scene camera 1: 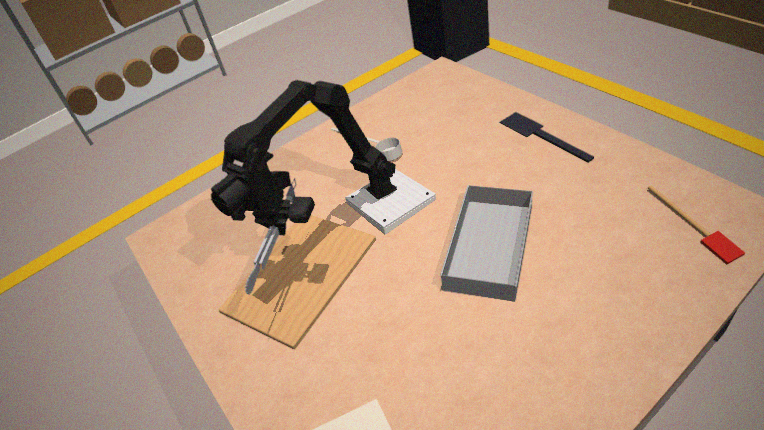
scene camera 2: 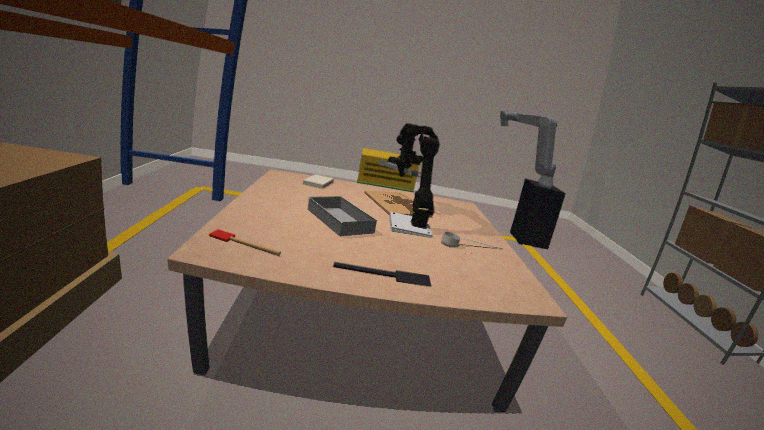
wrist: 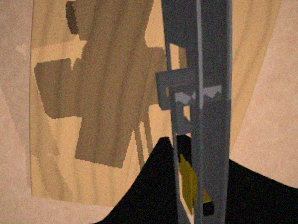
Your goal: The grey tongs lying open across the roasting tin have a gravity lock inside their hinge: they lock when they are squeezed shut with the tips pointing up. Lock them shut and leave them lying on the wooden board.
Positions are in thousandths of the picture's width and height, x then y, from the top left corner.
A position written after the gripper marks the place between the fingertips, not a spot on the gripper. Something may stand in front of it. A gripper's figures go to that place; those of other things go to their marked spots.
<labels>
The gripper (scene camera 1: 371,545) is 122 cm from the lens. A black spatula (scene camera 1: 685,292) is 166 cm from the lens.
</labels>
